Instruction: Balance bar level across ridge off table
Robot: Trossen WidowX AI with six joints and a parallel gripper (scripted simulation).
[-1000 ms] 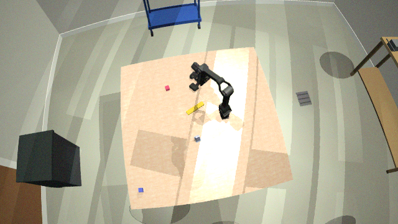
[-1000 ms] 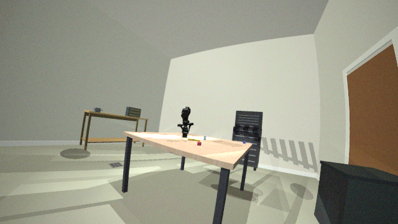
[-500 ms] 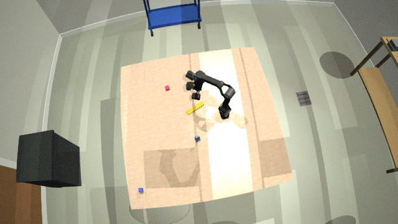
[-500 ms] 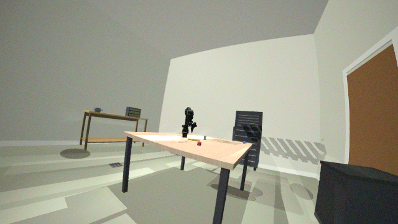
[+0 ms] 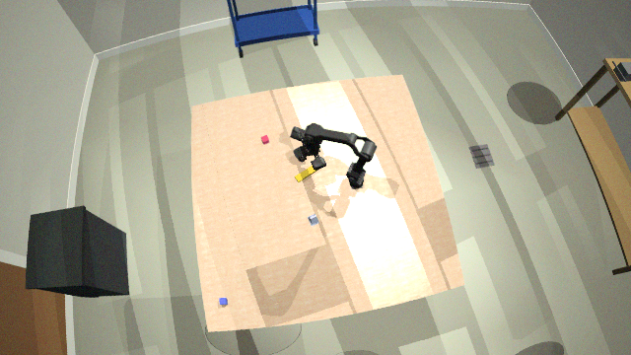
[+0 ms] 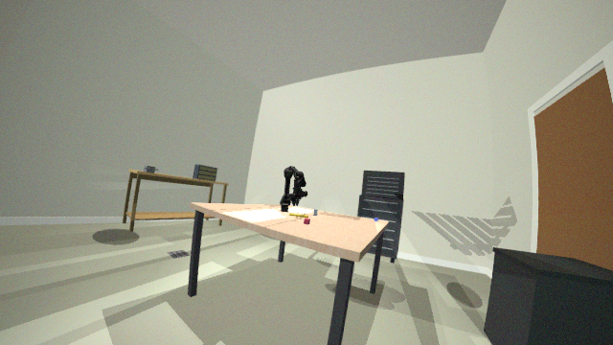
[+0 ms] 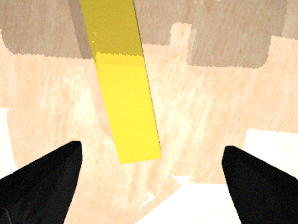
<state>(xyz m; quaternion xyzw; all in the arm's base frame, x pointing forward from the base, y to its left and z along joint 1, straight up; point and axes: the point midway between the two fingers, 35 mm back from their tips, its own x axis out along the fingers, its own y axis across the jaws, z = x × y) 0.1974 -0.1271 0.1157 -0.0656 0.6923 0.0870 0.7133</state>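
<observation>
Right now the yellow bar is 70 mm below my gripper tip, 30 mm to the left of it and 20 mm ahead of it. The rest, counted from my gripper tip: blue cube: 630 mm to the left, 540 mm ahead, 60 mm below; then red cube: 220 mm ahead, 190 mm to the right, 60 mm below.
</observation>
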